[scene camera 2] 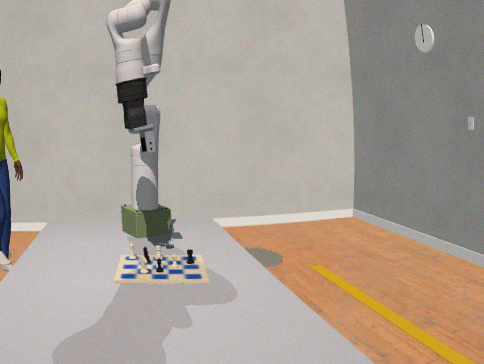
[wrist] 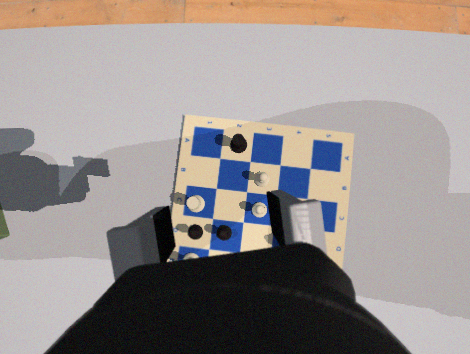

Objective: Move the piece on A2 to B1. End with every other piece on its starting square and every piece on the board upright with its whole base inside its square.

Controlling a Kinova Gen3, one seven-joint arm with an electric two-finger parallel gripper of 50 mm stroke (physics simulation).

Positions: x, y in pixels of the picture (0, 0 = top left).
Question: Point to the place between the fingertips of the gripper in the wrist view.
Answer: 220, 219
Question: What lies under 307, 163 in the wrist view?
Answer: A chessboard.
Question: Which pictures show the gripper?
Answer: Scene camera 2 and the wrist view: all of them.
